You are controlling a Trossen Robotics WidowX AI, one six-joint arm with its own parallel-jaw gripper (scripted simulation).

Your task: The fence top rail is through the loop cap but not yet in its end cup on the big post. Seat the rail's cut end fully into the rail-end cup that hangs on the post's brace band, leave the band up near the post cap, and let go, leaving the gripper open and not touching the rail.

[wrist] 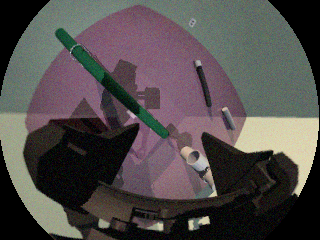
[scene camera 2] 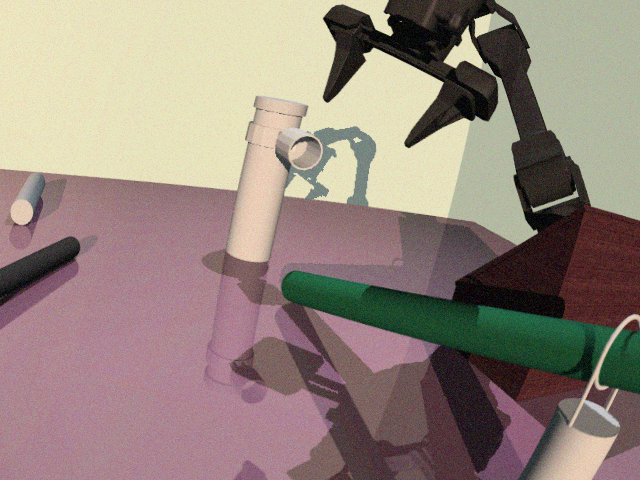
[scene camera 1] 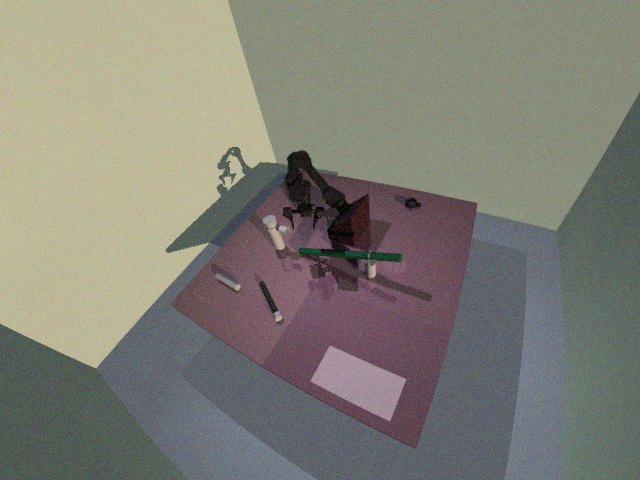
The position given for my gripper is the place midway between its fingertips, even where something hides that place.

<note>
My gripper (scene camera 2: 364, 122) is open and holds nothing. I also see a green top rail (scene camera 2: 572, 349).
The green top rail also shows in the wrist view (wrist: 78, 52) and in scene camera 1 (scene camera 1: 388, 257). My gripper is seen too in the wrist view (wrist: 171, 131).
</note>
